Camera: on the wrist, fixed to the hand. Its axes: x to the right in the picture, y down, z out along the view.
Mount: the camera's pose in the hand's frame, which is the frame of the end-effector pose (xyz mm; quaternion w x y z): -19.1 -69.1 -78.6 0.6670 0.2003 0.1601 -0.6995
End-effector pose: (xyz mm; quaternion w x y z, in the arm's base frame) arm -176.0 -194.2 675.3 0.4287 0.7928 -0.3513 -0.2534
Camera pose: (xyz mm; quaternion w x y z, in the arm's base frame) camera -109.2 -113.3 657.6 0.0061 0.9010 0.3381 -0.2716
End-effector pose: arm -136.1 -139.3 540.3 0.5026 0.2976 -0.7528 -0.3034
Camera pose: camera -46.5 -181.4 501.5 0.1839 0.8744 -0.2743 -0.3555
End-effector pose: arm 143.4 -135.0 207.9 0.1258 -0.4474 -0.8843 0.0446
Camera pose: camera 121.0 -194.1 293.4 0.3463 0.3382 -0.8738 0.0472
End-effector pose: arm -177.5 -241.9 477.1 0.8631 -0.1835 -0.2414 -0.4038
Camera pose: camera -221.3 -312.4 410.6 0.3687 0.2840 -0.2321 -0.8541
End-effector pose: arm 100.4 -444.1 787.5 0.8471 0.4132 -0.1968 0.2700
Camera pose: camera 137.1 -421.8 690.2 0.7027 0.5397 0.3475 -0.3069
